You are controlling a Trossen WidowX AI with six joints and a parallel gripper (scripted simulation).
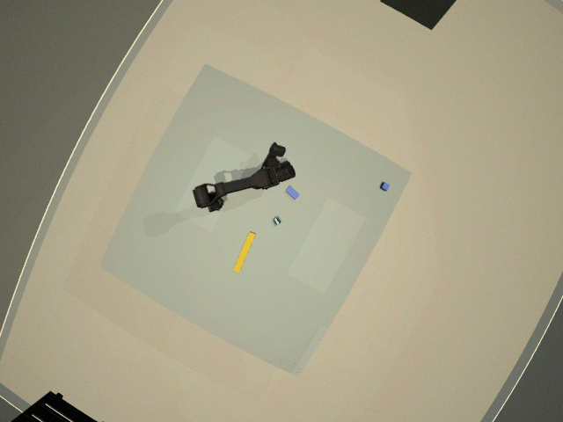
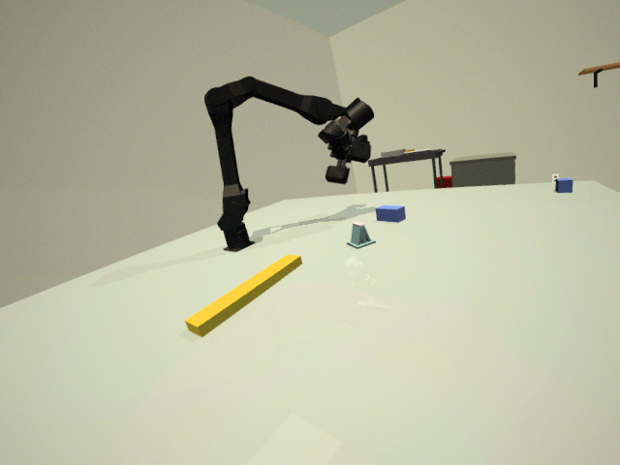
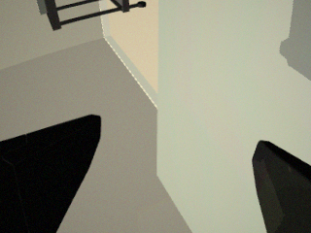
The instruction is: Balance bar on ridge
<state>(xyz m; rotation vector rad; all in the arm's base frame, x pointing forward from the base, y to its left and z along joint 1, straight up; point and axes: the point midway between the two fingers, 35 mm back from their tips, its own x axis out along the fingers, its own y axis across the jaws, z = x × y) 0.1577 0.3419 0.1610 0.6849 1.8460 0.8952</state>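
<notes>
Now: the yellow bar 11 cm ahead of my gripper tip, 52 cm to the right of it and 14 cm below it. From my gripper tip the other things lie so: small blue cube: 60 cm ahead, 13 cm to the left, 13 cm below.
</notes>
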